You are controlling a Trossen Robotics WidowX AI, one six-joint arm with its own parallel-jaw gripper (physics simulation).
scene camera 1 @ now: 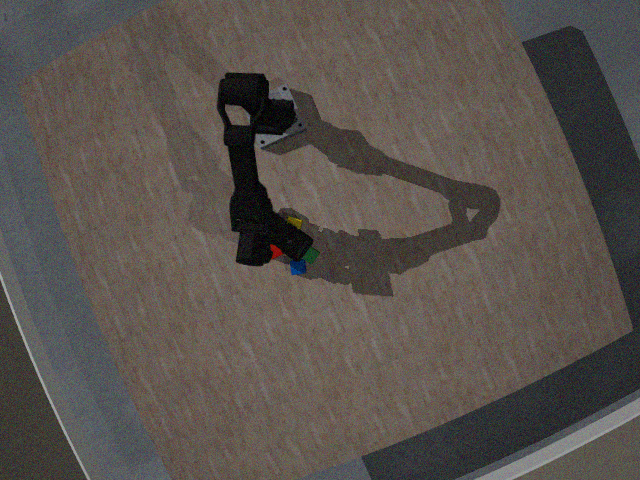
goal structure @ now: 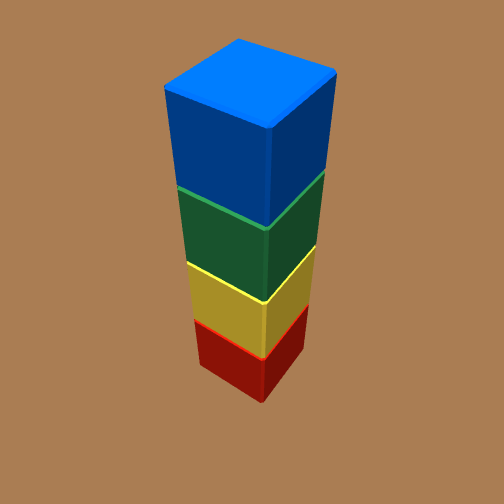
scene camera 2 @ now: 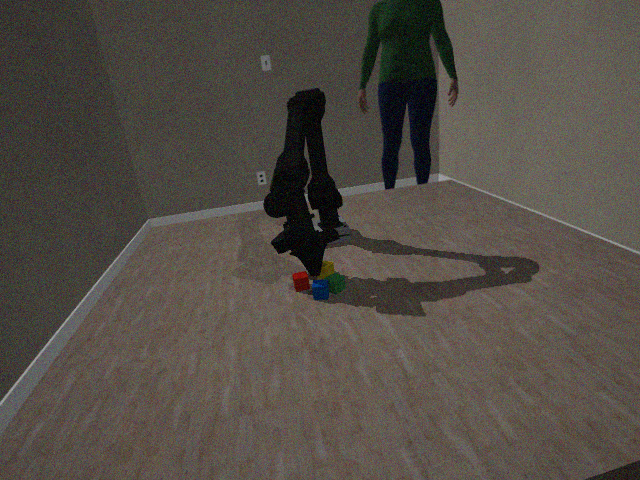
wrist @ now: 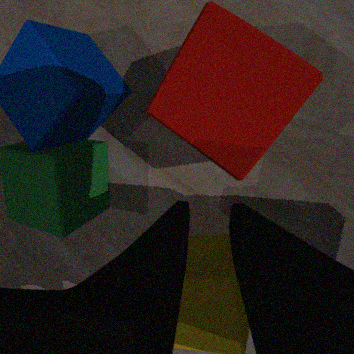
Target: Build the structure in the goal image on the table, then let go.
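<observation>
My gripper is shut, with a narrow gap between its fingertips, low among four cubes. A yellow cube shows through that gap in the wrist view, partly hidden by the fingers. It appears behind them, not gripped. A red cube stands in front of the fingers to the right in the wrist view. A blue cube is at the upper left there. A green cube is left of the fingers, close to the blue one.
The arm's pale base plate is bolted to the wood-grain surface, behind the cubes. The arm covers part of the group in scene camera 1. Dark arm shadows cross the surface. A person in a green shirt stands in the background.
</observation>
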